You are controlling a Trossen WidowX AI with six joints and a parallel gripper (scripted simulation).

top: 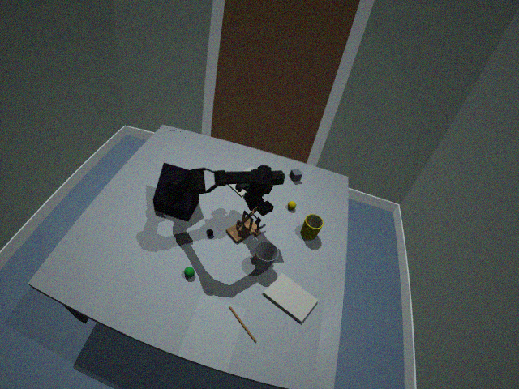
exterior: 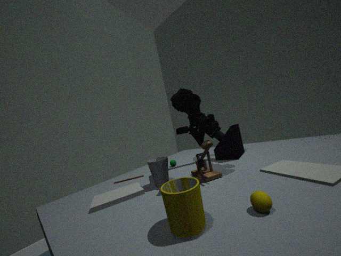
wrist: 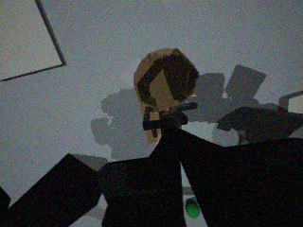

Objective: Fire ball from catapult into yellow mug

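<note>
My gripper tip is now 20 mm short of the wooden catapult and 60 mm above it. Round my gripper tip: dark ball 160 mm behind, 80 mm to the right, 120 mm below; grey cup 100 mm ahead, 180 mm to the right, 110 mm below; yellow ball 200 mm ahead, 200 mm to the left, 120 mm below.
</note>
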